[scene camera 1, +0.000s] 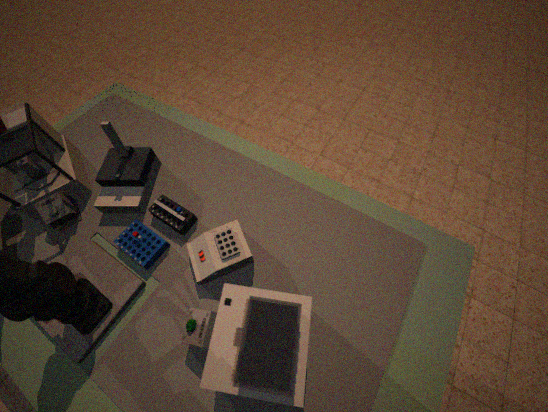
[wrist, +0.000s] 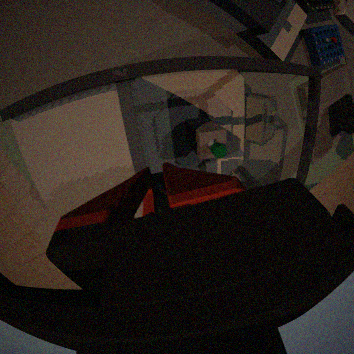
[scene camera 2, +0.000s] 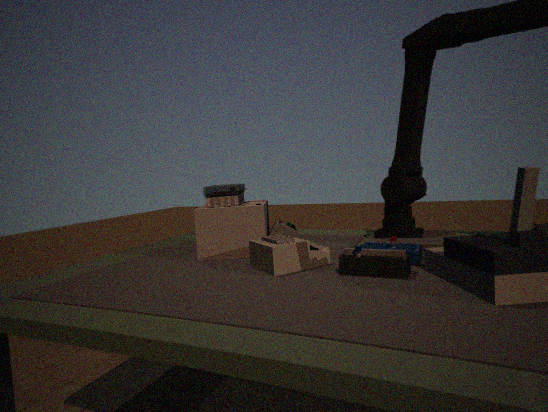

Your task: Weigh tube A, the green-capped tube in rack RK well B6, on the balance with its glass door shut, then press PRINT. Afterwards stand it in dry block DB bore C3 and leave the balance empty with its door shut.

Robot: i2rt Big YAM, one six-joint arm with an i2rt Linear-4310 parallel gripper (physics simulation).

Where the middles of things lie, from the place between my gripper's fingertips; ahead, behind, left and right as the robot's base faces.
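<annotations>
With the large box with dark lid [scene camera 1: 259,345] in sight, I see that my gripper is 120 mm above it, 10 mm past it and 880 mm to the left of it.
</annotations>
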